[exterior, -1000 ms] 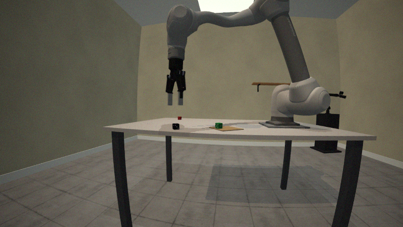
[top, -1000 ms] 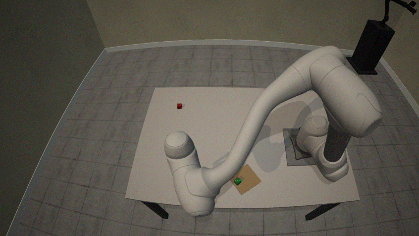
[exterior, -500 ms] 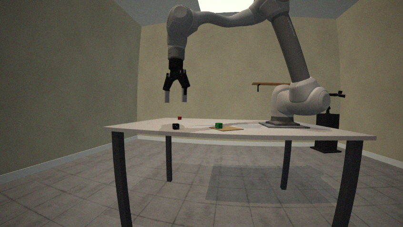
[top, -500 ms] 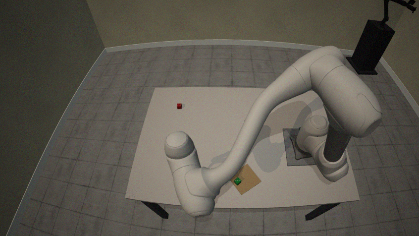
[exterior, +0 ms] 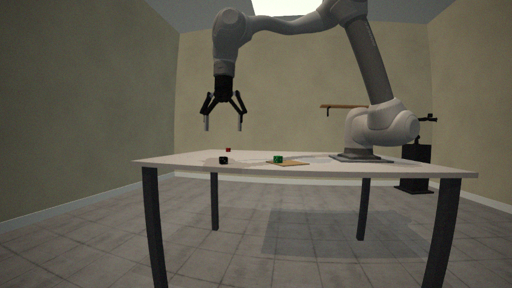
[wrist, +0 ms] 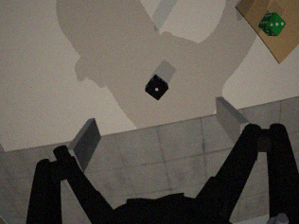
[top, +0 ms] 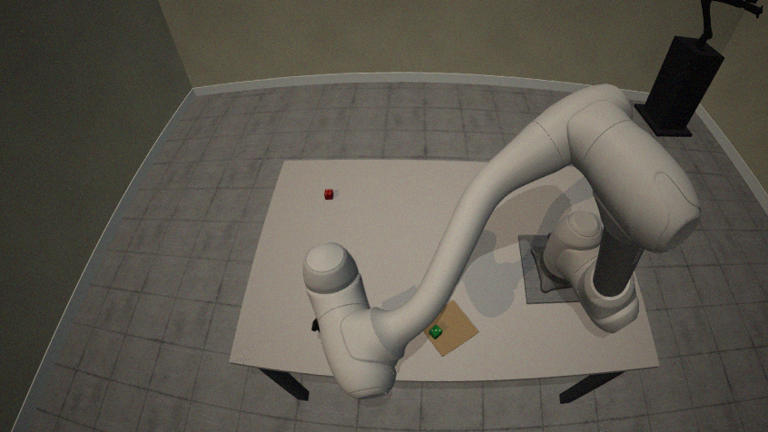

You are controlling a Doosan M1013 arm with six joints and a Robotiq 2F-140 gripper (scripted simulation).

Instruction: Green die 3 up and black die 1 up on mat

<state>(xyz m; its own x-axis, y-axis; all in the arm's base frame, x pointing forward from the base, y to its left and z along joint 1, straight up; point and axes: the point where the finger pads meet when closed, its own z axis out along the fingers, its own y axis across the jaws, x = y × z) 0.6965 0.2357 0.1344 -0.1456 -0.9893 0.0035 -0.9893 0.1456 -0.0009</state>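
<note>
Right now my hand is 130 mm above the black die. Also, from my hand: red die (110 mm ahead, 640 mm to the right, 130 mm below); green die (230 mm behind, 50 mm to the right, 130 mm below); tan mat (270 mm behind, 70 mm to the right, 140 mm below).
</note>
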